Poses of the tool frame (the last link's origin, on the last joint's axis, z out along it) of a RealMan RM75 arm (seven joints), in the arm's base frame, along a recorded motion.
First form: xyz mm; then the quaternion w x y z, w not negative.
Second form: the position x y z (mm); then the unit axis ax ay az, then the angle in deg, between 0 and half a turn. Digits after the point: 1 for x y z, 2 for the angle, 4 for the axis.
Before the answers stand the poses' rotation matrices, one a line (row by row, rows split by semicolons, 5 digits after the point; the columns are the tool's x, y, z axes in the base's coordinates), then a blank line. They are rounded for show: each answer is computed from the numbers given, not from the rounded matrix.
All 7 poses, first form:
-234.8 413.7 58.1 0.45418 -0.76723 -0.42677 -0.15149
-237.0 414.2 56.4 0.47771 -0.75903 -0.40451 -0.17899
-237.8 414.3 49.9 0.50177 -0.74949 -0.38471 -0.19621
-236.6 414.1 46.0 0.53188 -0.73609 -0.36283 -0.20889
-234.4 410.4 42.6 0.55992 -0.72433 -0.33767 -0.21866
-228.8 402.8 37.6 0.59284 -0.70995 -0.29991 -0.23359
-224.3 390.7 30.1 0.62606 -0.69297 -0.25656 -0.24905
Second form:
0.58984 0.79247 -0.15520; 0.51725 -0.22318 0.82622; 0.62011 -0.56762 -0.54154
0.60867 0.78508 -0.11476; 0.44306 -0.21633 0.87000; 0.65820 -0.58039 -0.47951
0.62700 0.77357 -0.09196; 0.37976 -0.20046 0.90310; 0.68018 -0.60117 -0.41946
0.64944 0.75636 -0.07844; 0.31194 -0.17092 0.93460; 0.69348 -0.63144 -0.34694
0.67633 0.73404 -0.06137; 0.24431 -0.14494 0.95881; 0.69490 -0.66347 -0.27735
0.71098 0.70281 -0.02392; 0.14888 -0.11719 0.98189; 0.68727 -0.70166 -0.18795
0.74430 0.66741 0.02392; 0.04374 -0.08446 0.99547; 0.66641 -0.73988 -0.09205

-234.8 413.7 58.1 -0.8612 -0.4790 -0.1700 125.98
-237.0 414.2 56.4 -0.8640 -0.4604 -0.2037 122.93
-237.8 414.3 49.9 -0.8665 -0.4447 -0.2268 119.77
-236.6 414.1 46.0 -0.8692 -0.4285 -0.2467 115.74
-234.4 410.4 42.6 -0.8742 -0.4075 -0.2639 111.90
-228.8 402.8 37.6 -0.8816 -0.3724 -0.2901 107.28
-224.3 390.7 30.1 -0.8887 -0.3290 -0.3194 102.48

